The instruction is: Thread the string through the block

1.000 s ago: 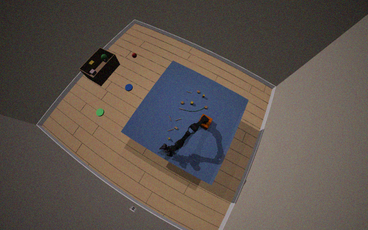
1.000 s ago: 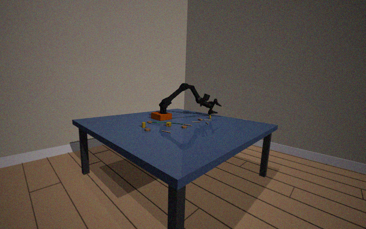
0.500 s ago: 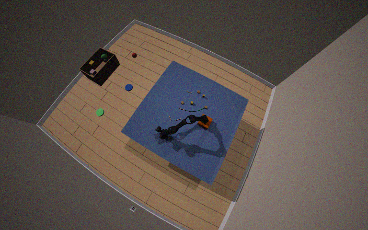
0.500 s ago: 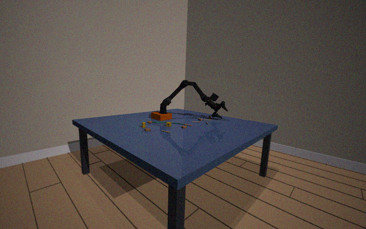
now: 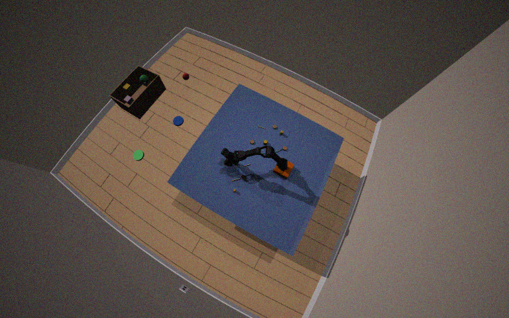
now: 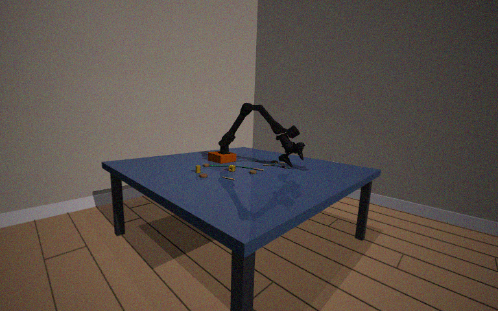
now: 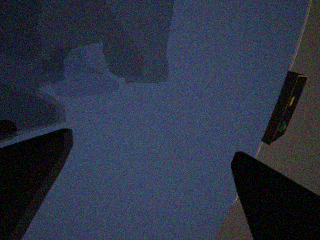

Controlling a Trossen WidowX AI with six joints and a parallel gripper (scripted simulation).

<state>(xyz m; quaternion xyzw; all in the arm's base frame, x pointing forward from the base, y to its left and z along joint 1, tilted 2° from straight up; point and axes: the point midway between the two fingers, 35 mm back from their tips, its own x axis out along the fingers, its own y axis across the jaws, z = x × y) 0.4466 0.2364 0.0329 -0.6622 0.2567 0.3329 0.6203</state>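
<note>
My gripper tip is 200 mm past the yellow wooden block, 350 mm to the left of it and 30 mm above it. Also, from my gripper tip: thin wooden stick (150 mm behind, 210 mm to the right, 40 mm below); yellow cylinder (260 mm behind, 540 mm to the right, 20 mm below).
</note>
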